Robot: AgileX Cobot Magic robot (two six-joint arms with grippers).
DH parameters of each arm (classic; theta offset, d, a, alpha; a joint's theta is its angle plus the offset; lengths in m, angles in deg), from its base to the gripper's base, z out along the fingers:
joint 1: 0 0.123 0 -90
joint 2: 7.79 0 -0.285 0
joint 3: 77.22 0 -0.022 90
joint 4: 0 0.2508 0 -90
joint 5: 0 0 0.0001 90
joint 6: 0 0.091 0 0
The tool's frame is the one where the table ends.
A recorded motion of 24 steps. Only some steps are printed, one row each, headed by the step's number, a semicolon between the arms.
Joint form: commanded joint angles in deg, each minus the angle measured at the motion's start. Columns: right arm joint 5, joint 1, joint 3, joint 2, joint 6, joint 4; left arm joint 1, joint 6, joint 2, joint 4, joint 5, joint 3.
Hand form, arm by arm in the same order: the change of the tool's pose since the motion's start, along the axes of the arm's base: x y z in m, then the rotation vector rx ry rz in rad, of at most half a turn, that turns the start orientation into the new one. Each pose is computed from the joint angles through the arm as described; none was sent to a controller.
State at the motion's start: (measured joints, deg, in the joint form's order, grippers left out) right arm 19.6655 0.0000 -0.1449 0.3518 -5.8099 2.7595; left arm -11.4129 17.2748 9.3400 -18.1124 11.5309 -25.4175
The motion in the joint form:
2: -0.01 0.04 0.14 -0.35 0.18 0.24; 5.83 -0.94 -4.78 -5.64 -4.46 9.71
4: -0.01 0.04 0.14 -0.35 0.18 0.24; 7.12 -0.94 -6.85 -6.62 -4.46 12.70
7: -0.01 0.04 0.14 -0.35 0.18 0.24; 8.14 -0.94 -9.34 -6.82 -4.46 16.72
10: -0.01 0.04 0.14 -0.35 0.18 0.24; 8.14 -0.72 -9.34 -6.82 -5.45 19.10
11: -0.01 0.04 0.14 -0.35 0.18 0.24; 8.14 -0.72 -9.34 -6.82 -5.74 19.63
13: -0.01 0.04 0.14 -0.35 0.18 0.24; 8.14 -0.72 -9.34 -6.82 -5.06 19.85
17: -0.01 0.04 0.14 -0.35 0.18 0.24; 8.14 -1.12 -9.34 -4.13 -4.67 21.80
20: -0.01 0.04 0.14 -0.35 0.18 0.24; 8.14 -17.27 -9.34 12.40 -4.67 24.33
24: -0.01 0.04 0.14 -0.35 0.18 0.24; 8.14 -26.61 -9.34 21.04 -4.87 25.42
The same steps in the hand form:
2: -0.0003 0.0002 -0.0005 0.0072 -0.0038 0.0002; 0.0041 0.0051 -0.0435 -0.1149 0.0315 0.0938
4: -0.0003 0.0002 -0.0005 0.0072 -0.0038 0.0002; 0.0039 0.0060 -0.0587 -0.1294 0.0486 0.1125
7: -0.0003 0.0002 -0.0005 0.0072 -0.0038 0.0002; 0.0047 0.0067 -0.0797 -0.1299 0.0744 0.1311
10: -0.0003 0.0002 -0.0005 0.0072 -0.0038 0.0002; 0.0082 0.0072 -0.0920 -0.1249 0.0991 0.1404
11: -0.0003 0.0002 -0.0005 0.0072 -0.0038 0.0002; 0.0089 0.0073 -0.0947 -0.1248 0.1036 0.1428
13: -0.0003 0.0002 -0.0005 0.0072 -0.0038 0.0002; 0.0092 0.0069 -0.0969 -0.1217 0.1183 0.1389
17: -0.0003 0.0002 -0.0005 0.0072 -0.0038 0.0002; 0.0116 0.0069 -0.1091 -0.0775 0.1531 0.1484
20: -0.0003 0.0002 -0.0005 0.0072 -0.0038 0.0002; 0.0143 0.0099 -0.1247 -0.0689 0.2032 0.1843
24: -0.0003 0.0002 -0.0005 0.0072 -0.0038 0.0002; 0.0152 0.0114 -0.1308 -0.0811 0.2204 0.2018

